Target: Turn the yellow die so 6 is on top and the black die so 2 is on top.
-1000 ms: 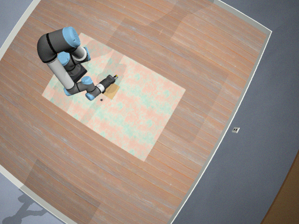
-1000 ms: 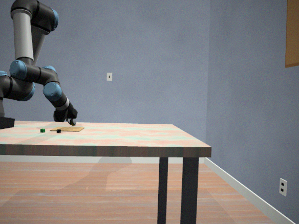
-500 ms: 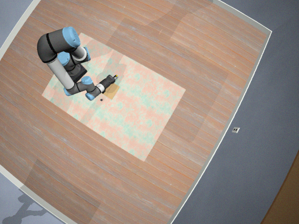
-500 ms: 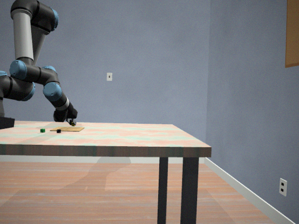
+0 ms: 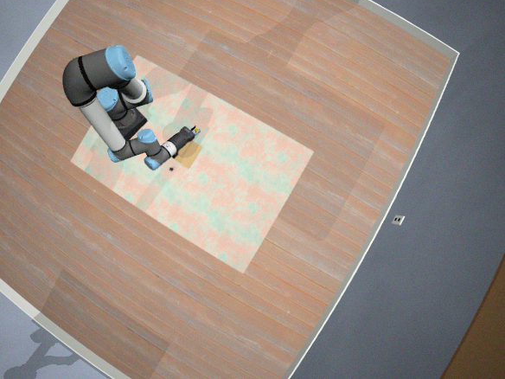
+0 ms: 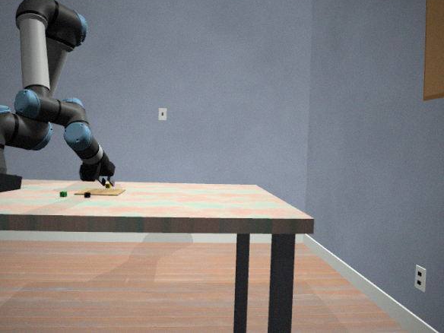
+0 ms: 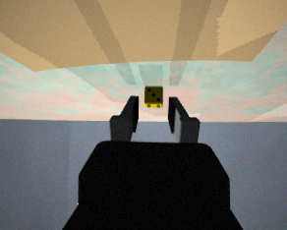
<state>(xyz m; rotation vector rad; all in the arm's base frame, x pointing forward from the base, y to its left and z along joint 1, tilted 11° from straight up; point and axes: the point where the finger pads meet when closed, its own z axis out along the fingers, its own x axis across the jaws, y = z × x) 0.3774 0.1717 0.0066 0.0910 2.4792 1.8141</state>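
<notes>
Now: hand 1 cm to the right of the yellow die and 2 cm above it. The rest, counted from my hand: black die (1 cm ahead, 25 cm to the right, 2 cm below); then tan mat (1 cm ahead, 13 cm to the right, 2 cm below); then green die (7 cm behind, 25 cm to the right, 2 cm below).
</notes>
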